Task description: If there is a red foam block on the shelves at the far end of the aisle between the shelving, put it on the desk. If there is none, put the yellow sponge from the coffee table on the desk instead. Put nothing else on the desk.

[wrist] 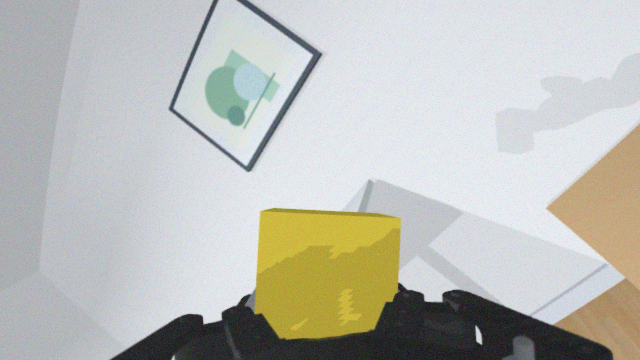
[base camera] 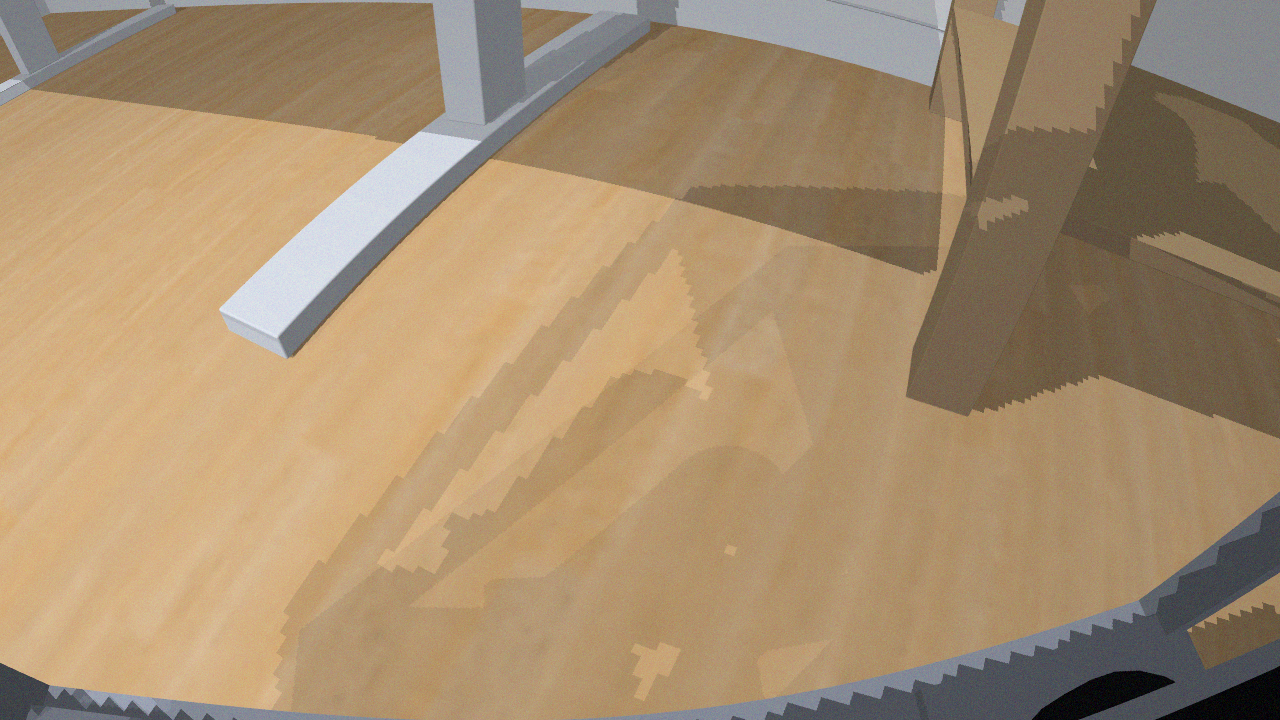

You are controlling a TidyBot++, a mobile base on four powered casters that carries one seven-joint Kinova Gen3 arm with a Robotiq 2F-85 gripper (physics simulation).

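Frame: origin at the arm's base, x right, y ahead, z up, level; millimetres.
Where they show: gripper, fingertip midpoint: (wrist: pixel 322 297).
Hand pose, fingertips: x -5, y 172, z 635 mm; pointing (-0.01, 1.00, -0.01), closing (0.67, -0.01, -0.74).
After its pixels a point has its place.
My gripper (wrist: pixel 322 297) {x -5, y 172, z 635 mm} is shut on the yellow sponge (wrist: pixel 327 270) {x 15, y 134, z 650 mm}, a block that stands out between the black fingers at the bottom middle of the wrist view. In the base camera view, a pale grey leg with a long flat foot (base camera: pixel 358 228) stands on the floor left of the middle; it may belong to the desk, whose top does not show there. A plain tan surface (wrist: pixel 600 200) {x 503, y 676, z 53 mm} with a corner shows at the right of the wrist view; I cannot tell for certain whether it is the desk top. No red foam block and no shelves show in either view.
A wooden leg (base camera: pixel 1011 232) {x 237, y 350, z -246 mm} of other furniture stands at the right in the base camera view. Another grey foot (base camera: pixel 107 44) {x -1064, y 1472, z -389 mm} is at the far left. The base's grey edge (base camera: pixel 984 676) crosses the bottom. A framed picture (wrist: pixel 245 85) {x 221, y 1030, z 1129 mm} hangs on the white wall (wrist: pixel 410 100) {x 497, y 903, z 611 mm}.
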